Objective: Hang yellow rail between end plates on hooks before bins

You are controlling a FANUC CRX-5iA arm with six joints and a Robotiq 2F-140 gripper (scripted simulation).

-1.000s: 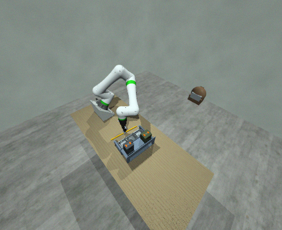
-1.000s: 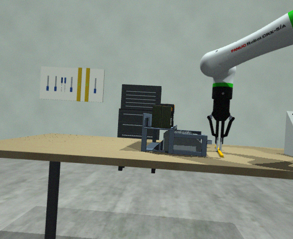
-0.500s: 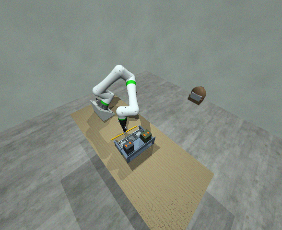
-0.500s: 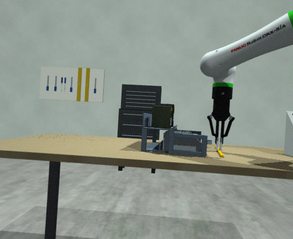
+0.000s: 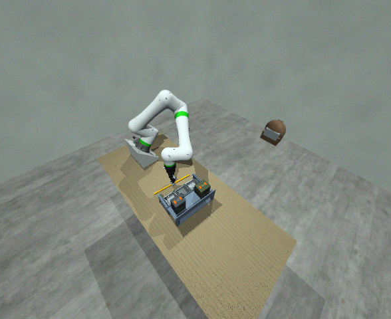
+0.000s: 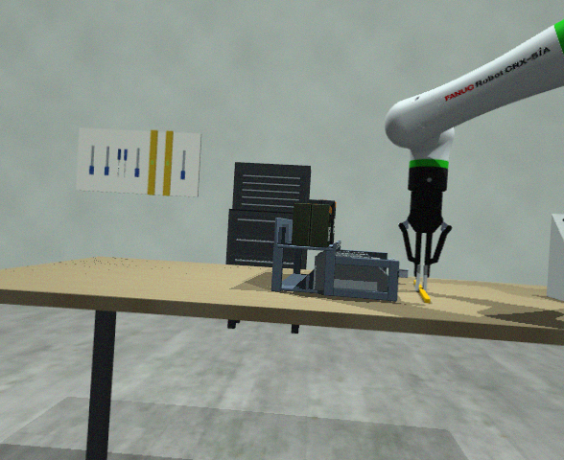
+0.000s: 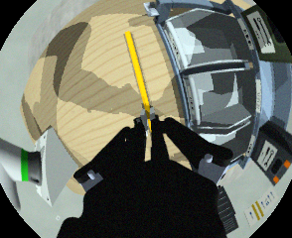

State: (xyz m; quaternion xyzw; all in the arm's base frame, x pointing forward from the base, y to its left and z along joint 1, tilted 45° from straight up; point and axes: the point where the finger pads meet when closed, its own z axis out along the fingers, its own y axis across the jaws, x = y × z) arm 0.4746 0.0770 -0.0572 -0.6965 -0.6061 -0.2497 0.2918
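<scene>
The yellow rail lies 3 cm below my hand.
</scene>
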